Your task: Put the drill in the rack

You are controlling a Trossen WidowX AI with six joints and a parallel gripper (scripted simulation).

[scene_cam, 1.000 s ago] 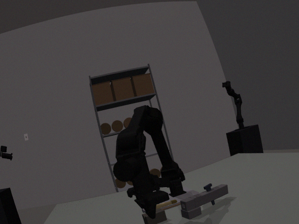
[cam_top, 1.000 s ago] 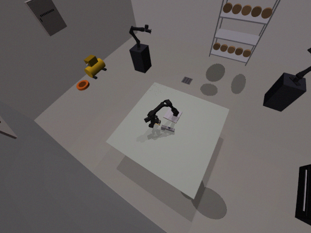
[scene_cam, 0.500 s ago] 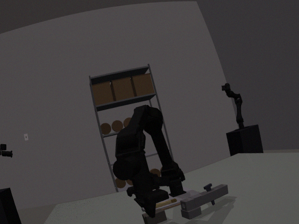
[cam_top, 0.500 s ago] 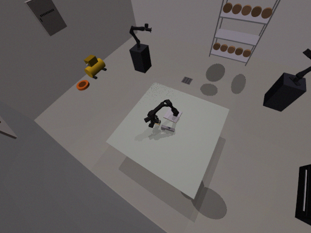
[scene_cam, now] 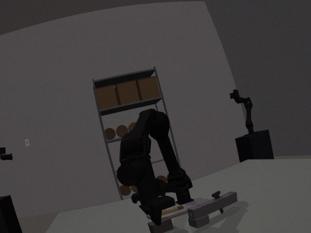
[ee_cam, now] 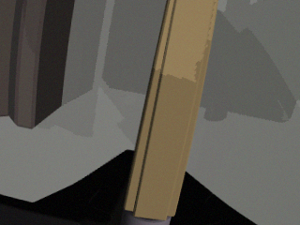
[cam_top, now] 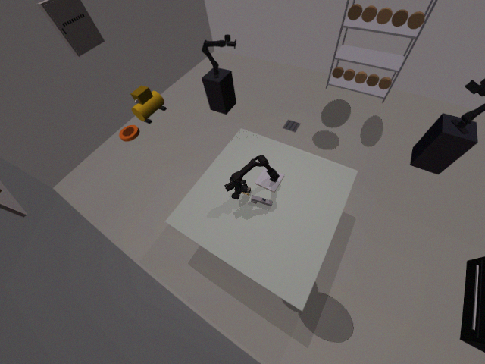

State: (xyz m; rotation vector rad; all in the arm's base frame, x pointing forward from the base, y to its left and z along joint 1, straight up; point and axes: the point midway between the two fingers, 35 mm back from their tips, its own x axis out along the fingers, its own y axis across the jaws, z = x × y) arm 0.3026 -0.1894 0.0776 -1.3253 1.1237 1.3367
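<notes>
My gripper tip is 1 cm past the drill, 4 cm to the right of it and 3 cm below it. Also, from my gripper tip: dark grey rack (8 cm behind, 2 cm to the left, 4 cm below); dark t-shaped piece (4 cm behind, 22 cm to the left); grey housing block (3 cm behind, 20 cm to the left, 2 cm below).
</notes>
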